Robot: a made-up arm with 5 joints.
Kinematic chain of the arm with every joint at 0, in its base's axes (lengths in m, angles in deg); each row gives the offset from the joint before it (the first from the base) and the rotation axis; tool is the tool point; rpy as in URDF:
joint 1: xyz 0 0.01 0.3 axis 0.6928 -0.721 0.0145
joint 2: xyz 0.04 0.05 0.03 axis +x
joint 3: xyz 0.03 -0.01 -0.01 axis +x
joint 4: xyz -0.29 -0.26 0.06 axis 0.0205 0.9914 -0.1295
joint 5: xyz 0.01 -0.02 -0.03 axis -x
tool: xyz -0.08 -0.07 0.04 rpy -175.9 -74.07 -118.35
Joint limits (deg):
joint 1: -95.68..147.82
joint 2: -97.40..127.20
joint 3: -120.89..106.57
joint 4: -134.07..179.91
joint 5: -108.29..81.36
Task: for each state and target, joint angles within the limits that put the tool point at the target. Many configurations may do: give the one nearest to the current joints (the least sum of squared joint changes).
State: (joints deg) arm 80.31 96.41 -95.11 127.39 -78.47
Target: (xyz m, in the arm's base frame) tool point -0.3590 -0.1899 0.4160
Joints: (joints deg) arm 41.48 77.87 -114.32 140.01 -80.54
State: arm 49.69 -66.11 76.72 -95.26 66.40
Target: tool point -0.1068 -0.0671 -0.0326
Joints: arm 54.30 -59.67 82.92 -93.21 66.62
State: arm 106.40 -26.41 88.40 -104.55 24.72
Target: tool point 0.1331 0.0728 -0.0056
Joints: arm 99.51 -49.74 69.18 -134.07 47.79
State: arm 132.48 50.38 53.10 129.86 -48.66
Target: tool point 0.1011 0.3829 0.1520
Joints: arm 85.00 61.13 60.90 145.56 -74.71
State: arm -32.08 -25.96 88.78 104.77 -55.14
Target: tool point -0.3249 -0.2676 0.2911
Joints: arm -29.00 -24.36 90.04 102.54 -55.25
